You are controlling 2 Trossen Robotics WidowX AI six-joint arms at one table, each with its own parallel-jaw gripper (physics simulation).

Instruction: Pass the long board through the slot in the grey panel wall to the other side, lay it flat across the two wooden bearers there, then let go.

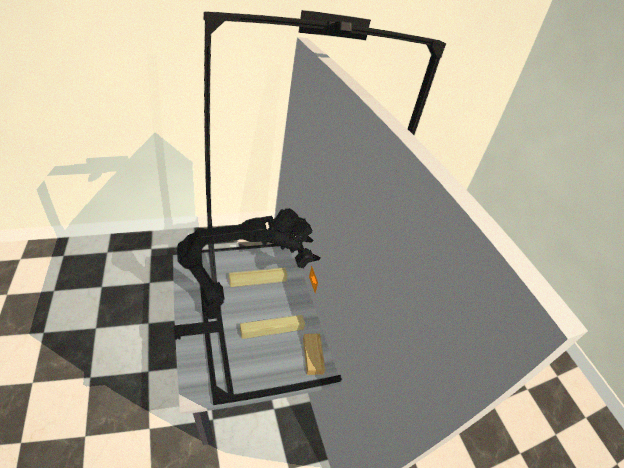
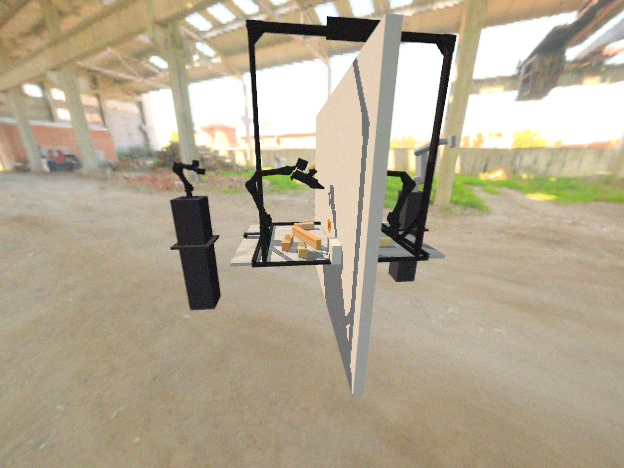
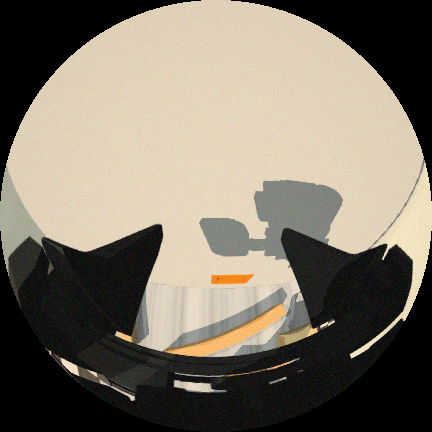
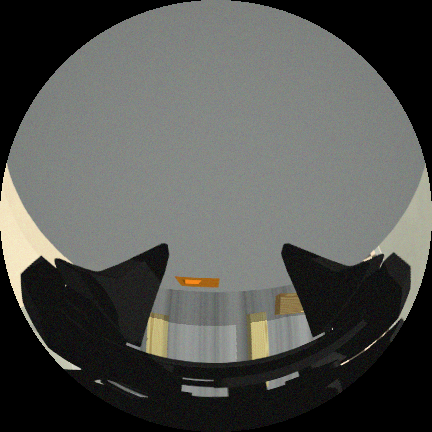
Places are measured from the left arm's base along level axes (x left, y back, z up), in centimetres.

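Pixels of known places: left gripper, fingertip midpoint: [image 2: 323,187] [image 3: 224,232]; right gripper, fingertip midpoint: [image 1: 316,249] [image 4: 227,250]; right arm's base, origin of the base link: [image 1: 211,312] [image 2: 393,233].
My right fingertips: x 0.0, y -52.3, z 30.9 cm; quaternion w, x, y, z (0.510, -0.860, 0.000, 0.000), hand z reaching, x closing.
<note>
Ahead of a thing's pixels: the offset from my right fingertips to its middle. "spot": to the spot under its first point.
The long board {dx -3.9, dy +25.0, dz -29.9 cm} [image 2: 306,236] [image 3: 240,336] lies slantwise among small blocks on the near side of the grey panel wall [image 1: 403,251] [image 2: 337,125] [image 3: 215,125] [image 4: 215,150]. The orange-rimmed slot {spot: dx -6.4, dy +5.0, dz -25.0 cm} [image 1: 313,279] [image 2: 329,225] [image 3: 231,279] [image 4: 197,282] shows low in the wall. Beyond it, two pale yellow bearers, one {dx -15.7, dy -17.2, dz -30.6 cm} [image 1: 257,277] [image 4: 158,336] and the other {dx +10.7, dy -16.2, dz -30.6 cm} [image 1: 272,326] [image 4: 259,336], lie apart and roughly parallel. My left gripper [image 3: 224,232] is open and empty, above the board's level, facing the wall. My right gripper [image 1: 315,249] [image 4: 227,250] is open and empty, near the wall on the bearer side.
A short wooden block {dx +25.4, dy -3.3, dz -30.9 cm} [image 1: 313,353] [image 4: 289,304] lies by the wall on the bearer side. Blocks {dx -12.7, dy +36.9, dz -30.3 cm} [image 2: 287,242] {dx -25.8, dy +28.8, dz -30.3 cm} [image 2: 302,250] lie near the long board. A black frame [image 1: 207,125] [image 2: 256,115] stands around the table. A white block {spot: dx -41.5, dy +12.4, dz -25.3 cm} [image 2: 335,250] stands at the wall's near side.
</note>
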